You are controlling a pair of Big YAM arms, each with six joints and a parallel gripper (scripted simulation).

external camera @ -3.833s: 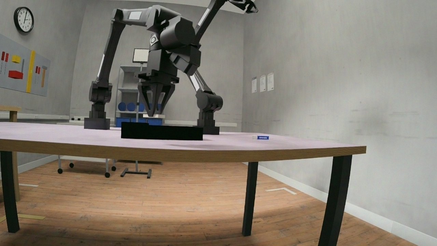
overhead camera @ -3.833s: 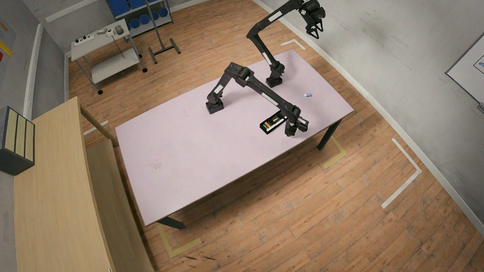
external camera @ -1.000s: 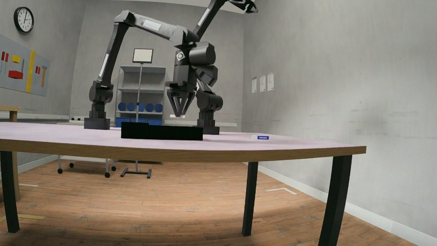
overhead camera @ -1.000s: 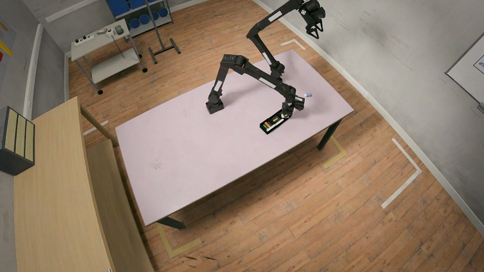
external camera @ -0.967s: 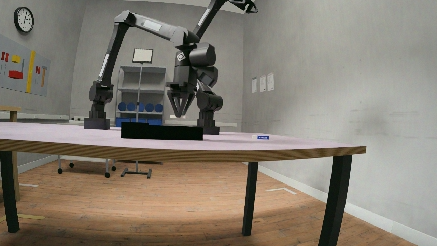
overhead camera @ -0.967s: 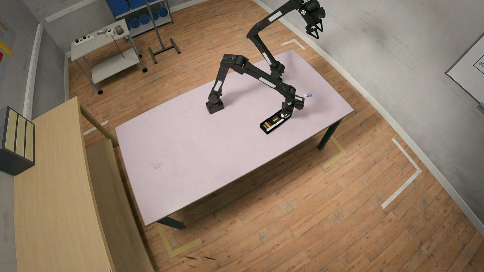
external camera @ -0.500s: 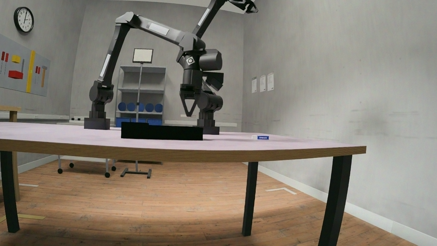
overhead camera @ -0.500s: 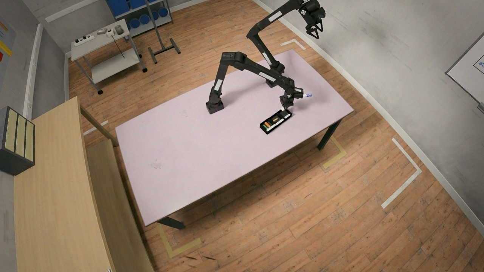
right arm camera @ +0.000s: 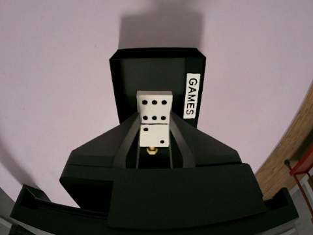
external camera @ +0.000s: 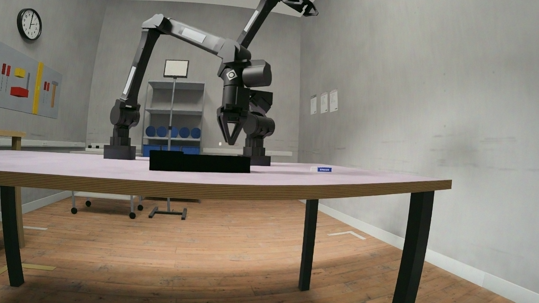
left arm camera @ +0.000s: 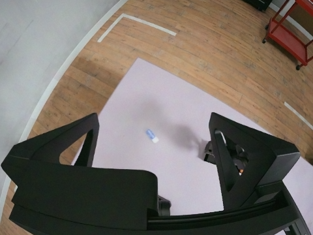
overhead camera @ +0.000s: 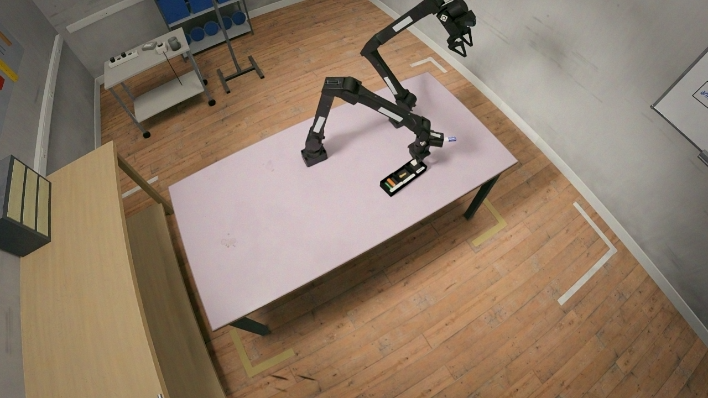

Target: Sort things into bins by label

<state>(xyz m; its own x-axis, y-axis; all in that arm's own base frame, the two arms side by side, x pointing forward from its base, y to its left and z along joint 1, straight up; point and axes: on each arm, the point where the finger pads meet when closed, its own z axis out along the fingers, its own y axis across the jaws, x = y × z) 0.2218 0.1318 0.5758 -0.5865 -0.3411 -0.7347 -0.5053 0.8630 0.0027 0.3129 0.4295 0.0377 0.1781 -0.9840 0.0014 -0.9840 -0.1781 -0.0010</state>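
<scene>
My right gripper is now 9 cm to the left of the brass bolt, 6 cm above it and 1 cm short of it. Also, from my right hand: eraser (29 cm to the left, 7 cm below, 7 cm behind); orange battery (16 cm to the right, 6 cm below, 2 cm ahead); white die (right at my right hand).
</scene>
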